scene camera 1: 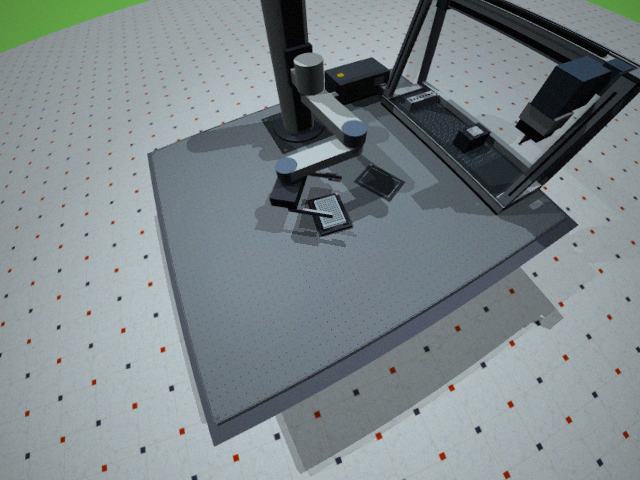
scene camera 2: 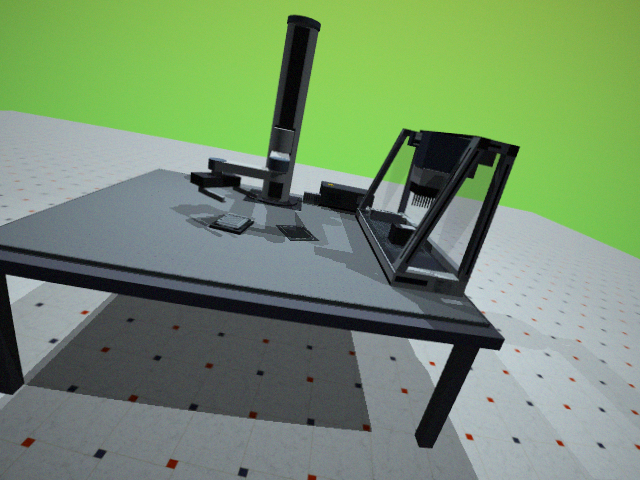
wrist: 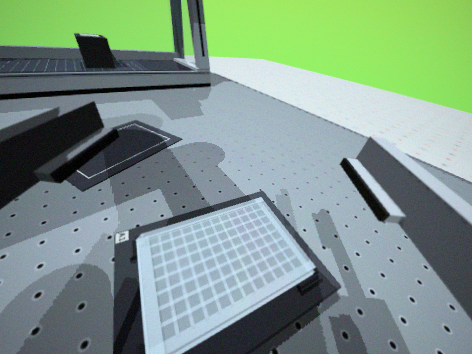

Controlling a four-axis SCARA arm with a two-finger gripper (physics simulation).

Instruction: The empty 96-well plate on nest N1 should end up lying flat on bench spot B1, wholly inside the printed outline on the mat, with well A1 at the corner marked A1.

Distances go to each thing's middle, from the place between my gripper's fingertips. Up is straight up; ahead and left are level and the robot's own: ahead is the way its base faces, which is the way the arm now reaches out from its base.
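Clear well plate [wrist: 197, 277]: 10 cm below my hand, 1 cm behind it and 2 cm to the right of it. Dark flat mat [scene camera 1: 379, 181]: 11 cm below my hand, 6 cm behind it, 23 cm to the left of it. Pipetting head [scene camera 1: 535, 124]: 22 cm above my hand, 18 cm ahead of it and 61 cm to the left of it.
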